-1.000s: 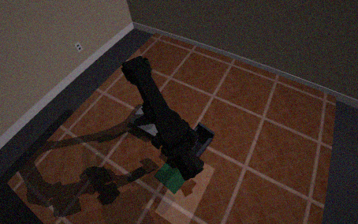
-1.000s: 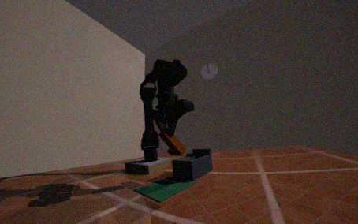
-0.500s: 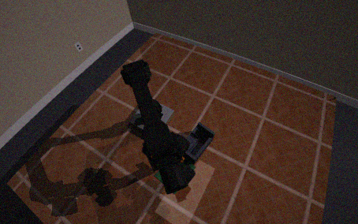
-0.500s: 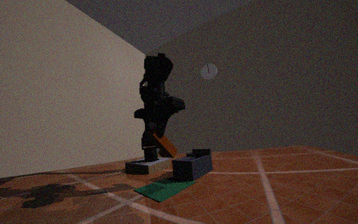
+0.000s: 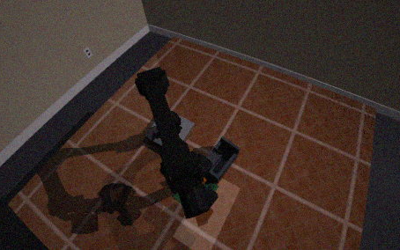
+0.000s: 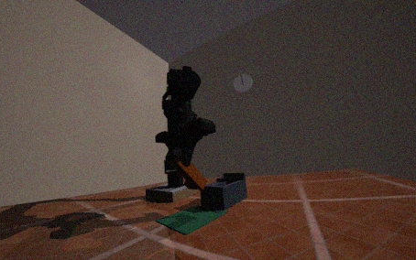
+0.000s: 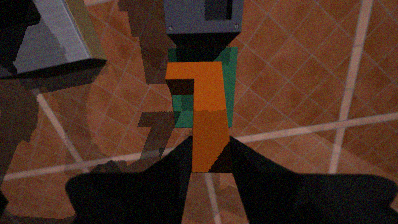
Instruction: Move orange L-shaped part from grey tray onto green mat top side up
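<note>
Right now my gripper tip is 20 mm to the right of the green mat and 150 mm above it. Round my gripper tip: orange L-shaped part 10 mm behind, 30 mm to the left, 30 mm below.
</note>
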